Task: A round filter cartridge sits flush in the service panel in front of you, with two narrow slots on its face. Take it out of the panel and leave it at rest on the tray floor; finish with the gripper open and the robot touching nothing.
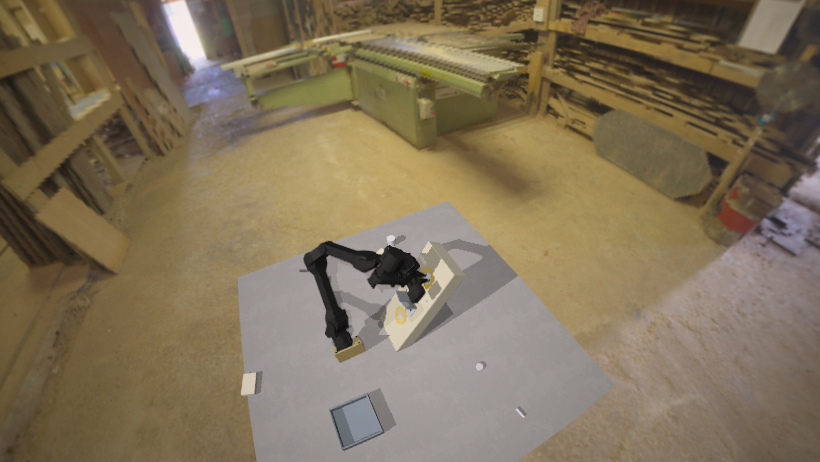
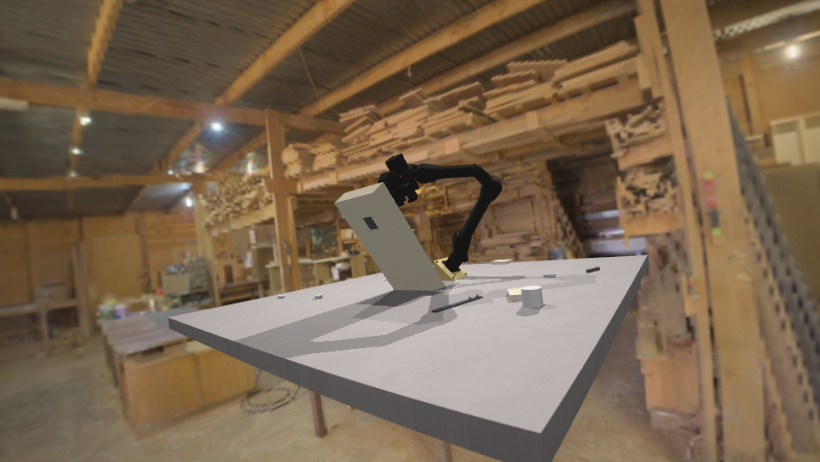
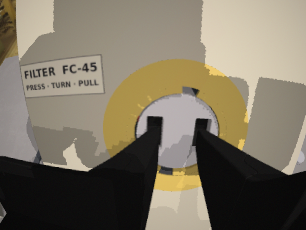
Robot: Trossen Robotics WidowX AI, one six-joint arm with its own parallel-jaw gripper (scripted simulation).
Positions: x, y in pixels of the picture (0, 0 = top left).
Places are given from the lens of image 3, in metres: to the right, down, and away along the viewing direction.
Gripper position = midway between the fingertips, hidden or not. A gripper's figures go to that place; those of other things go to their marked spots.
my gripper [image 3: 177, 137]: 0.01, 0.01, 0.10
round grey filter cartridge [image 3: 178, 117]: 0.01, 0.00, 0.10
beige service panel [image 3: 86, 78]: -0.03, -0.02, 0.09
